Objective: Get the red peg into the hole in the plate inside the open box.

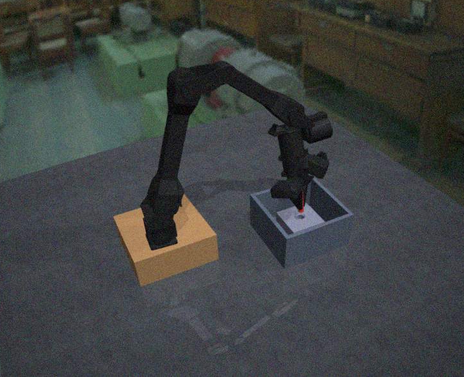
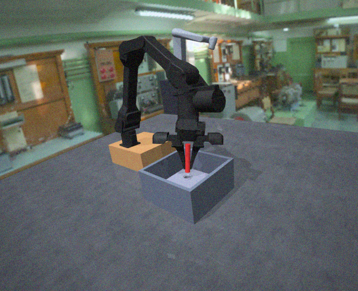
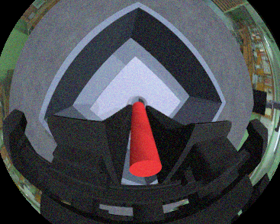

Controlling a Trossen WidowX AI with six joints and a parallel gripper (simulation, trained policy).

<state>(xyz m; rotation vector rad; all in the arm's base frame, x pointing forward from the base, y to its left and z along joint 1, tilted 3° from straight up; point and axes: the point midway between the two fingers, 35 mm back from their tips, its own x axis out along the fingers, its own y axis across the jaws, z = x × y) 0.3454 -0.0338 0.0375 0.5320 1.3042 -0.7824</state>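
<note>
My gripper tip is now 10 mm below the red peg. The rest, counted from my gripper tip: pale plate: 40 mm below; then dark grey box: 60 mm below.
</note>
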